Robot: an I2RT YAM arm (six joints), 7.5 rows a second.
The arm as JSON. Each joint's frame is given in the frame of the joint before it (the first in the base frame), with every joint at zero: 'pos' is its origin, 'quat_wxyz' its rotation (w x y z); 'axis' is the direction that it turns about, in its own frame. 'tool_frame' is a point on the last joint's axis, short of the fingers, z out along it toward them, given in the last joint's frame.
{
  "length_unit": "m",
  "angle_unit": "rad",
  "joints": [
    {
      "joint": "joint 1",
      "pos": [
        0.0,
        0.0,
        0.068
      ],
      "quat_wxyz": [
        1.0,
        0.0,
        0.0,
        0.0
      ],
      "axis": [
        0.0,
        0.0,
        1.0
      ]
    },
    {
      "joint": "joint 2",
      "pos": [
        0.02,
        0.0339,
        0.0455
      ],
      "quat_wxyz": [
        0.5,
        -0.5,
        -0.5,
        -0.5
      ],
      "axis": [
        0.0,
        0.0,
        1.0
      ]
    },
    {
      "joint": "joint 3",
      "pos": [
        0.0,
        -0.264,
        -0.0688
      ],
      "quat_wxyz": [
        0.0,
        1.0,
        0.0,
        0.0
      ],
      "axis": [
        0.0,
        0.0,
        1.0
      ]
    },
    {
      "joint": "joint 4",
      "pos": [
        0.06,
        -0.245,
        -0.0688
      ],
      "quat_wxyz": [
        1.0,
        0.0,
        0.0,
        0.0
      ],
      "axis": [
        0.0,
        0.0,
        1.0
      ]
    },
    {
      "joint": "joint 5",
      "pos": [
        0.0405,
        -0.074,
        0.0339
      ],
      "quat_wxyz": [
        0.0,
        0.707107,
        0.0,
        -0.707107
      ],
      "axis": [
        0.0,
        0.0,
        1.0
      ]
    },
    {
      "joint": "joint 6",
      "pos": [
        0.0,
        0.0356,
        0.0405
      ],
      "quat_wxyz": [
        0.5,
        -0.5,
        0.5,
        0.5
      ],
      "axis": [
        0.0,
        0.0,
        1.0
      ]
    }
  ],
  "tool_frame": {
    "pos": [
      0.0,
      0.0,
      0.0
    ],
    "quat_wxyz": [
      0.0,
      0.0,
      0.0,
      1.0
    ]
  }
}
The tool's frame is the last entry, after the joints.
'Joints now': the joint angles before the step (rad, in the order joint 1, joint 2, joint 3, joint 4, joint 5, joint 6). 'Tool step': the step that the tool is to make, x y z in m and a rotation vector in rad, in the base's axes. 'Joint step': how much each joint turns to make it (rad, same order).
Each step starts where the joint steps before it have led.
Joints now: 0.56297, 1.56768, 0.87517, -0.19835, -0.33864, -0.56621
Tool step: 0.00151, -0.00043, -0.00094, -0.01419, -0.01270, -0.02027
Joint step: -0.00084, 0.00369, -0.00069, 0.00866, 0.02682, 0.00342
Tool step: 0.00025, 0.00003, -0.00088, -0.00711, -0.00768, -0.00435
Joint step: 0.00086, 0.00171, -0.00236, 0.00603, 0.01112, -0.00248
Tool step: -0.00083, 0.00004, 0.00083, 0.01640, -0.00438, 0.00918
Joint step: -0.00008, -0.00585, -0.00653, 0.01322, -0.01479, 0.00025
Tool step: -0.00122, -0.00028, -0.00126, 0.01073, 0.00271, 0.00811
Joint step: -0.00012, -0.00215, -0.00935, 0.01079, -0.01335, 0.00052
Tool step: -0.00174, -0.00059, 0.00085, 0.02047, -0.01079, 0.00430
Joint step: 0.00014, -0.01167, -0.01494, 0.02485, -0.01146, 0.00467
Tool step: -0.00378, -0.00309, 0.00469, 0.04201, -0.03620, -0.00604
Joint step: -0.00302, -0.03674, -0.03361, 0.05468, -0.00982, 0.01418
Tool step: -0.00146, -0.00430, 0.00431, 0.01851, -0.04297, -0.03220
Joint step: -0.00691, -0.03086, -0.02584, 0.04564, 0.02309, 0.01320
